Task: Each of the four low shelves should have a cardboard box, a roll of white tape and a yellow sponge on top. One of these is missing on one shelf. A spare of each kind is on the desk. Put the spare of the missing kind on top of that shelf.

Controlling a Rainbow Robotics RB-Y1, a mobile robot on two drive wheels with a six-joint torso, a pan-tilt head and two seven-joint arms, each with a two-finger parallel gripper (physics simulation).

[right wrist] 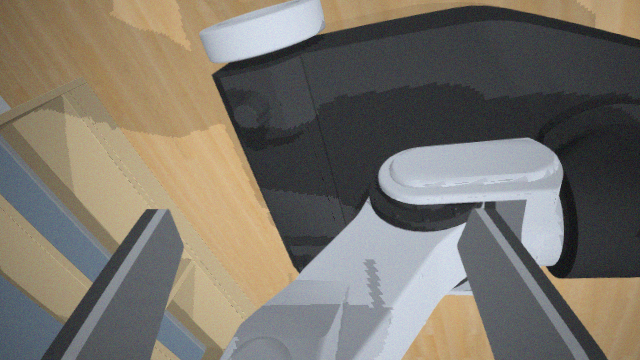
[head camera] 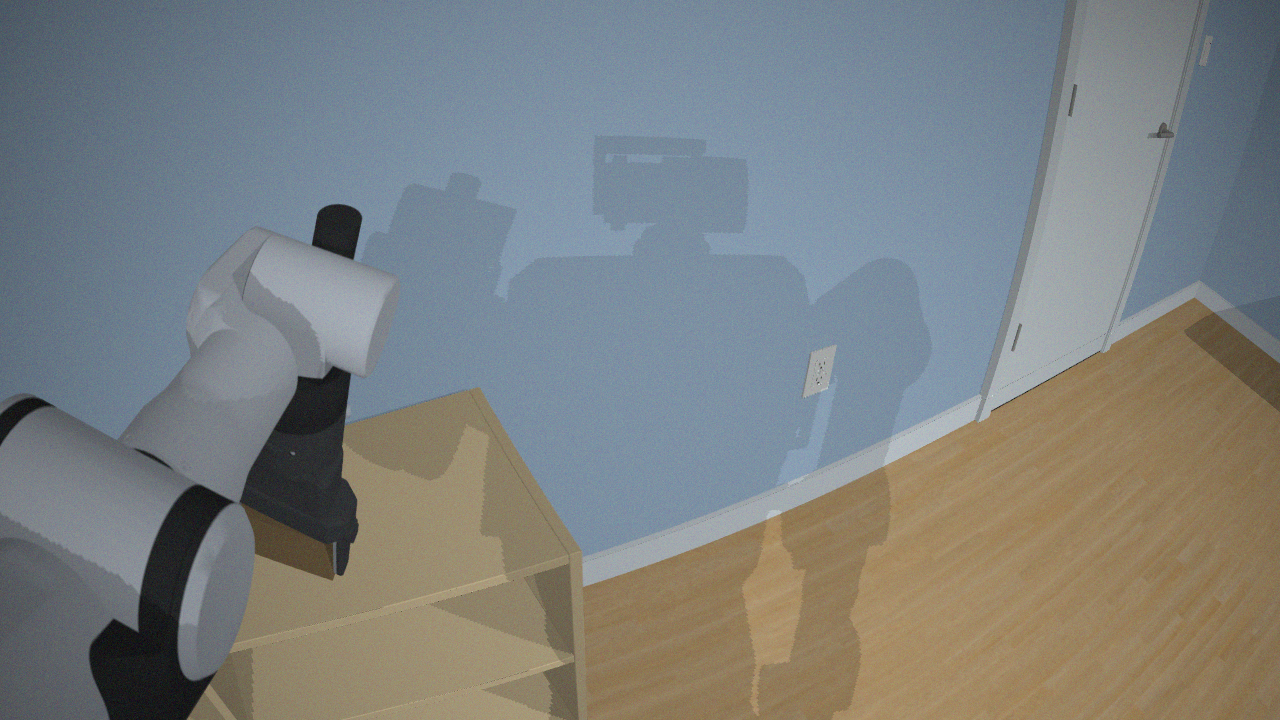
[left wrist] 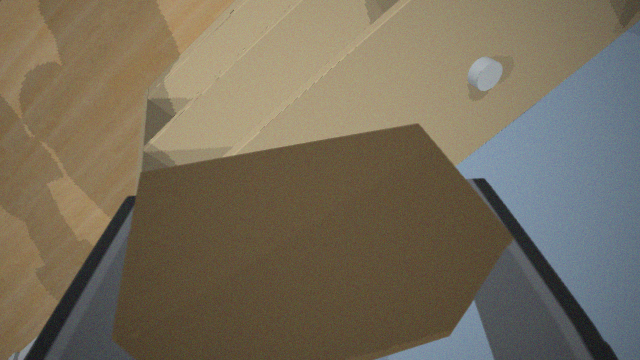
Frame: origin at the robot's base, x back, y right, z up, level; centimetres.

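Seen in the pictures: left gripper, fingertip midpoint: (head camera: 289,542) (left wrist: 308,207); right gripper, fingertip midpoint: (right wrist: 321,228).
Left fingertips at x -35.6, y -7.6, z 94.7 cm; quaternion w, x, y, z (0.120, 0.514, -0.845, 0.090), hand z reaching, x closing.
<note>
Offsets run from my left fingertips to a thing's middle. "spot": to the spot under its first point. Level surfaces: height alone.
My left gripper (left wrist: 308,207) is shut on a brown cardboard box {dx -1.0, dy +1.0, dz +1.2 cm} (head camera: 290,548) (left wrist: 300,250), which fills the lower middle of the left wrist view. The box is held over a low beige shelf {dz -33.7 cm} (head camera: 420,519) (left wrist: 400,65); the height of the gap between them is hard to tell. In the head camera my left arm hides part of the box and the left part of the shelf. A roll of white tape {dx -32.2, dy -29.6, dz -32.4 cm} (left wrist: 485,74) lies on the shelf top near its wall edge. No yellow sponge shows. My right gripper (right wrist: 321,228) is open and empty, above my own base.
A blue wall (head camera: 537,89) stands behind the shelf, with a white outlet {dx -66.9, dy +99.5, dz -54.6 cm} (head camera: 819,371) and a white door (head camera: 1083,214) at the right. Wooden floor {dz -94.7 cm} (head camera: 1074,537) lies right of the shelf. My dark base (right wrist: 425,65) and beige shelf parts {spot: dx -27.8, dy +12.4, dz -86.7 cm} (right wrist: 90,165) show in the right wrist view.
</note>
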